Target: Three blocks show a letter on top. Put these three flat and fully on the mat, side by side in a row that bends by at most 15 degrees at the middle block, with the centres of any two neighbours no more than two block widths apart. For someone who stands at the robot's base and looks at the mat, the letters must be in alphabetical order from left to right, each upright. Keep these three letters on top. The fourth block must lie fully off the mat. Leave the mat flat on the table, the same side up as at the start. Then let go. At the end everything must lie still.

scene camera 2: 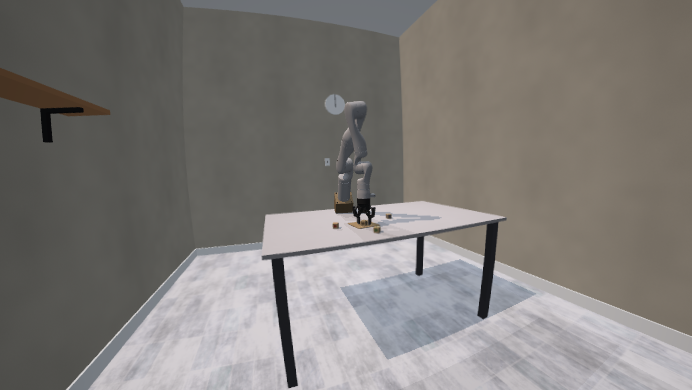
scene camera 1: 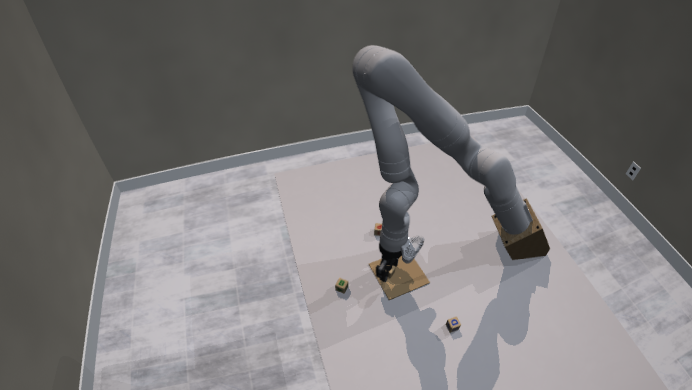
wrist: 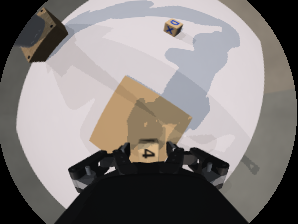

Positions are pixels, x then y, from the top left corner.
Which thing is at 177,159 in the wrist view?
My gripper.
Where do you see a tan mat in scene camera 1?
At 407,277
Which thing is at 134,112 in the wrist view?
A tan mat.
